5 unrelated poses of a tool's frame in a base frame.
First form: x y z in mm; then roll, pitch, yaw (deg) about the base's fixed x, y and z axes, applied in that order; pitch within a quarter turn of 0, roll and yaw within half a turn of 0.
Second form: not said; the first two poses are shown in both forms.
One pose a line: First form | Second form
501, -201, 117, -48.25, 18.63, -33.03 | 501, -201, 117, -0.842, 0.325, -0.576
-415, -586, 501, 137.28, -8.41, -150.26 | -415, -586, 501, 2.396, -0.147, -2.623
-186, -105, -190, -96.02, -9.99, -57.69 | -186, -105, -190, -1.676, -0.174, -1.007
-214, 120, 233, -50.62, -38.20, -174.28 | -214, 120, 233, -0.883, -0.667, -3.042
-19, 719, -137, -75.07, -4.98, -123.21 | -19, 719, -137, -1.310, -0.087, -2.150
